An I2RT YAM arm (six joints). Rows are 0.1 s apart.
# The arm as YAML. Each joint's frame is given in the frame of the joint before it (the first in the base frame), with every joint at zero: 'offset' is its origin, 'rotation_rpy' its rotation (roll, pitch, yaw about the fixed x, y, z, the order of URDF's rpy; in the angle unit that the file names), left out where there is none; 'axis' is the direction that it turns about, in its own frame. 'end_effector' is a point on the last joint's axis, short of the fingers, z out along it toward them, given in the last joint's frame.
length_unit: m
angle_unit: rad
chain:
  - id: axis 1
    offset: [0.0, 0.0, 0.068]
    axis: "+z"
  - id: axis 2
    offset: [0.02, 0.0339, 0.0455]
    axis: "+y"
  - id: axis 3
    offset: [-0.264, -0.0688, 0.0]
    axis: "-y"
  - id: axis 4
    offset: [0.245, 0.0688, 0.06]
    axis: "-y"
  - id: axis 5
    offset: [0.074, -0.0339, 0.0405]
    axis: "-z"
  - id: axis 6
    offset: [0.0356, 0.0, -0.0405]
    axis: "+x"
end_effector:
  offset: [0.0, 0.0, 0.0]
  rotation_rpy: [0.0, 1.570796, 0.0]
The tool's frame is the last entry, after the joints.
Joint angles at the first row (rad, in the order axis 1, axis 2, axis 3, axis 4, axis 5, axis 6):
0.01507, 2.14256, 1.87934, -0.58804, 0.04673, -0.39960
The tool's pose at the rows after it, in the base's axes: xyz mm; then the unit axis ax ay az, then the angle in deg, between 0 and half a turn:
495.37 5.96 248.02 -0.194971 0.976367 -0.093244 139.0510
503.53 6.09 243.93 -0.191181 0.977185 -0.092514 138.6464
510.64 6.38 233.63 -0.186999 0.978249 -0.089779 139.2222
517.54 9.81 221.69 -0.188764 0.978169 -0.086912 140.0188
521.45 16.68 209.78 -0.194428 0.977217 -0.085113 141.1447
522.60 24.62 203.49 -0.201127 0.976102 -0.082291 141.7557
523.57 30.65 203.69 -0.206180 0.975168 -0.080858 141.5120
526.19 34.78 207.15 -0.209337 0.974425 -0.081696 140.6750
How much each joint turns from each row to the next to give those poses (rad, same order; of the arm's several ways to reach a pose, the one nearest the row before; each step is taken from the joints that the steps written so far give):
-0.00001, 0.03050, 0.04611, 0.00155, -0.00458, 0.00419
0.00001, 0.03551, 0.03900, 0.00300, 0.00001, 0.00764
0.00039, 0.03849, 0.02549, 0.00194, 0.00038, 0.00916
0.00647, 0.04086, 0.02523, 0.00075, 0.00075, 0.00304
0.01336, 0.03051, 0.01031, -0.00002, 0.00535, 0.00039
0.01525, 0.01372, 0.00186, 0.00003, 0.00228, 0.00114
0.01144, 0.00494, 0.00837, 0.00001, 0.00076, 0.00076
0.00764, 0.00765, 0.02291, -0.00077, 0.00192, 0.00000

